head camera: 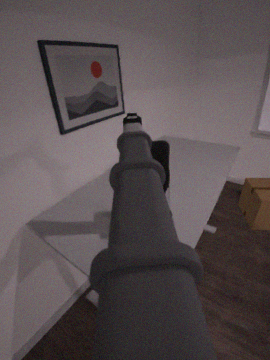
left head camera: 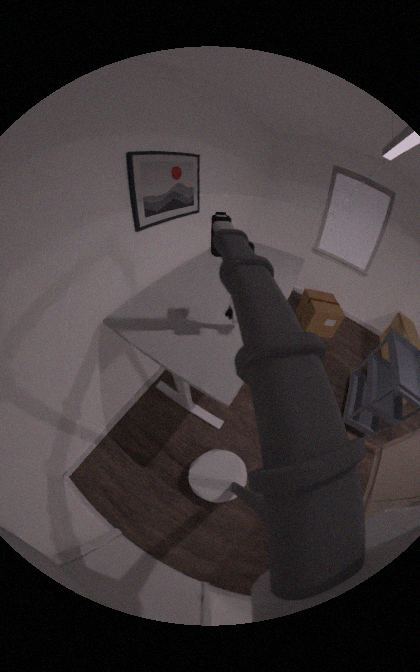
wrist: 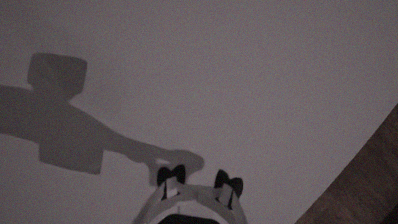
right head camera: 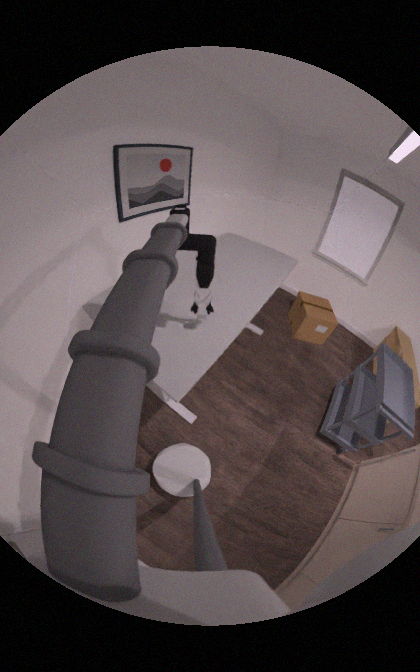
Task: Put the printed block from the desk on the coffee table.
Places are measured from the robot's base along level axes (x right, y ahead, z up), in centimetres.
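Pixels of known places: gripper, fingertip midpoint: (wrist: 200, 178).
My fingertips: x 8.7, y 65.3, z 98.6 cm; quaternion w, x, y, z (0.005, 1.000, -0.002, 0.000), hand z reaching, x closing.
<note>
Behind a point stands the place of what it marks.
My gripper (wrist: 200, 178) @[x 8.7, y 65.3, z 98.6 cm] (right head camera: 201, 308) (left head camera: 229, 313) hangs a little above the white desk (head camera: 199, 180) @[x 38.8, y 102.2, z 92.2 cm] (left head camera: 165, 295) (right head camera: 250, 270) (wrist: 251, 86) @[x 14.7, y 78.5, z 92.2 cm], near its front half. Its black-padded fingers stand a short way apart, shut on a small pale block (wrist: 198, 191) (right head camera: 201, 300), the printed block, which is hard to tell from the desk top. The gripper's shadow falls on the desk to the left. In the head view my arm hides the fingers. A round white table top (left head camera: 215, 472) (right head camera: 180, 467), seemingly the coffee table, stands low on the floor close to my base.
A framed picture (head camera: 83, 83) @[x -25.5, y 121.2, z 151.2 cm] hangs on the wall behind the desk. A cardboard box (head camera: 257, 202) @[x 124.0, y 144.5, z 31.0 cm] (left head camera: 320, 312) (right head camera: 312, 310) sits on the wood floor right of the desk. A grey metal frame (left head camera: 385, 385) (right head camera: 370, 400) and a beige cabinet (right head camera: 380, 500) stand further right.
</note>
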